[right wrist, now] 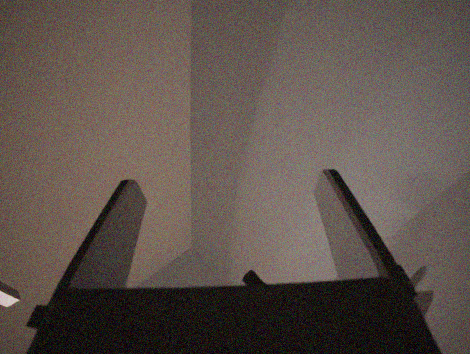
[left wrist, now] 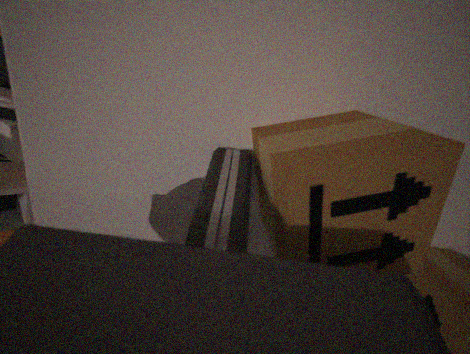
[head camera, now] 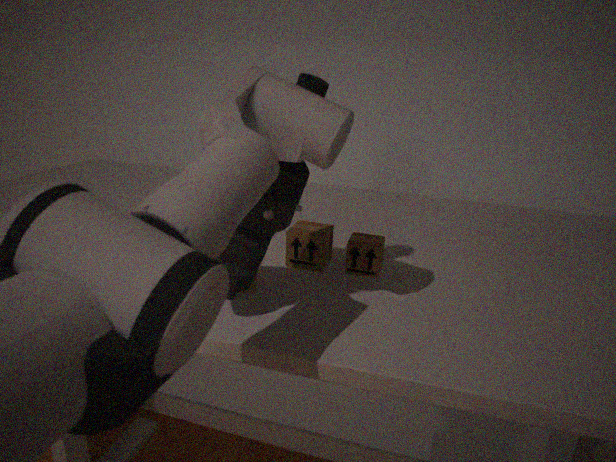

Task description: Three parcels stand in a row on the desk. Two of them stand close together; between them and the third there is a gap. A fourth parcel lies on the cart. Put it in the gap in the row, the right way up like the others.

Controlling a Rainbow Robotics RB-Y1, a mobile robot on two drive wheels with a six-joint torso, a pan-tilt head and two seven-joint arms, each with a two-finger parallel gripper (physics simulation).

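Places are measured from the robot's base along level axes (x ahead, y left, z up), in millimetres.
Where they show: left gripper, fingertip midpoint: [left wrist: 232, 163]; right gripper, fingertip midpoint: [right wrist: 228, 186].
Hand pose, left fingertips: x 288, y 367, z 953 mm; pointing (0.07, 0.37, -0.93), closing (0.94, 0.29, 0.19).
Observation:
Things, the pixels of their top centre, and the offset from my left fingertips. Level surfaces: height alone.
- pale desk, its level: dz -3 mm
- smaller-looking parcel, middle of its top: [head camera: 366, 239] dx +184, dy -125, dz +47 mm
- large parcel, middle of its top: [left wrist: 366, 231] dx +39, dy +11, dz +51 mm
- Orange-brown floor, its level: dz -954 mm
In the head camera, two brown parcels stand upright on the pale desk [head camera: 475, 320]: one parcel [head camera: 309, 246] near the middle and a smaller-looking parcel [head camera: 365, 254] to its right, with a small space between. Both show two black arrows pointing up. My left gripper [head camera: 240, 291] [left wrist: 232, 163] is shut and empty, low over the desk at the left of them. In the left wrist view, a large parcel [left wrist: 370, 170] is close to the right of the fingers, and part of another brown parcel [left wrist: 452, 275] shows behind it. My right gripper [right wrist: 228, 186] is open and empty. The remaining parcels and the cart cannot be made out.
My left arm [head camera: 210, 195] covers the left part of the head view and hides desk behind it. The desk's front edge [head camera: 425, 385] runs across below the parcels, with a lower pale surface [head camera: 300, 395] in front. Orange-brown floor [head camera: 200, 435] shows at the bottom.

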